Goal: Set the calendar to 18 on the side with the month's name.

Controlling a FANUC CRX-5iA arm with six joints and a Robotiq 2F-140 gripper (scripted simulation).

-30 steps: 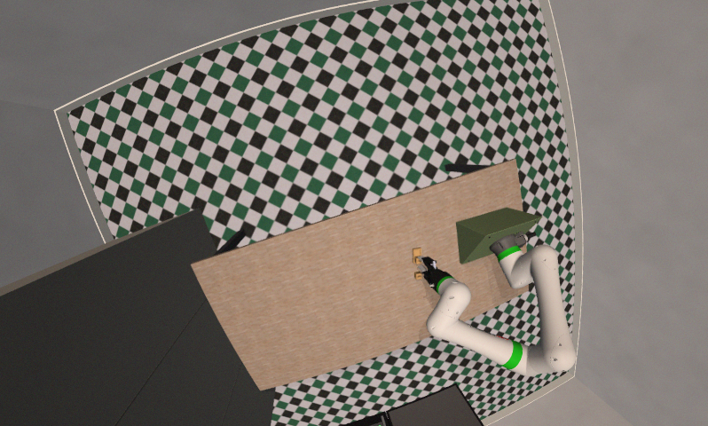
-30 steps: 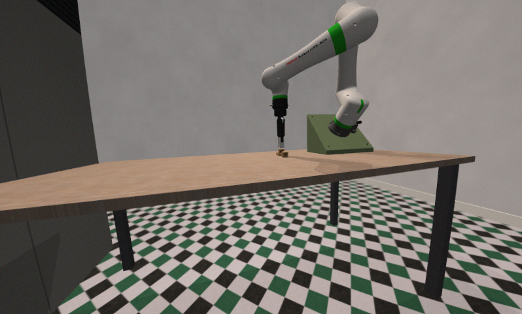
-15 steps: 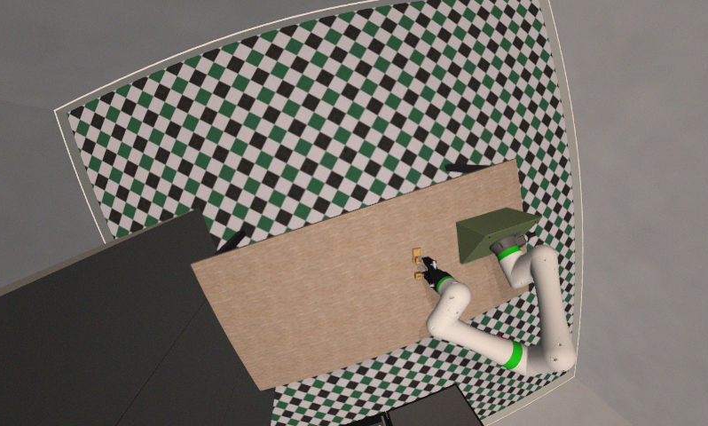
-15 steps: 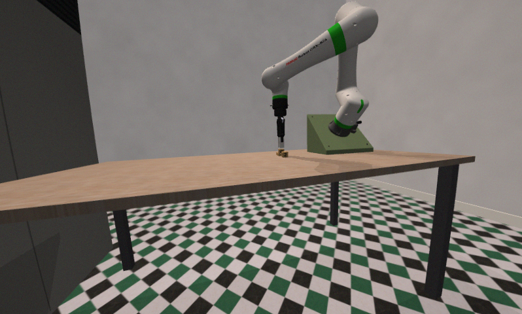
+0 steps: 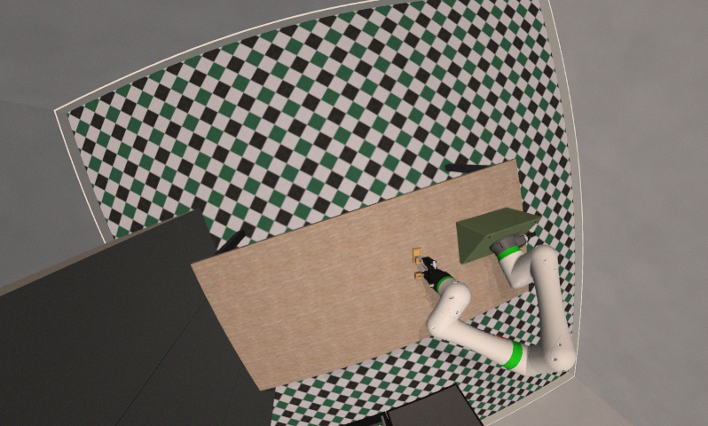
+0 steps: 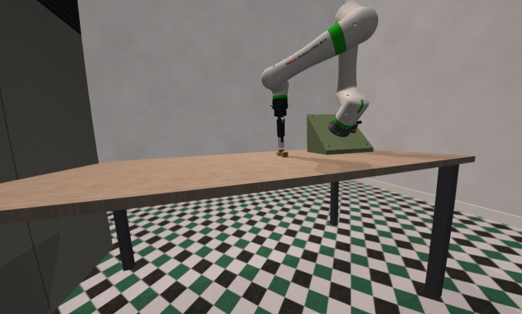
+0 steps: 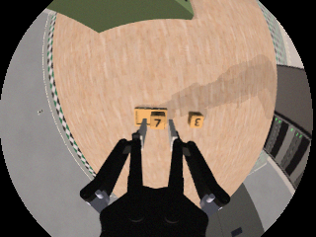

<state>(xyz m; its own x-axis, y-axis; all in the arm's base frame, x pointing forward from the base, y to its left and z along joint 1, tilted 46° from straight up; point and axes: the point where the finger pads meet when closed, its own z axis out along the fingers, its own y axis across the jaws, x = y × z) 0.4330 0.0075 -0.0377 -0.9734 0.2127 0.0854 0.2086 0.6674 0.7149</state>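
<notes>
My gripper is now 2 cm to the left of the tray and 7 cm above it.
</notes>
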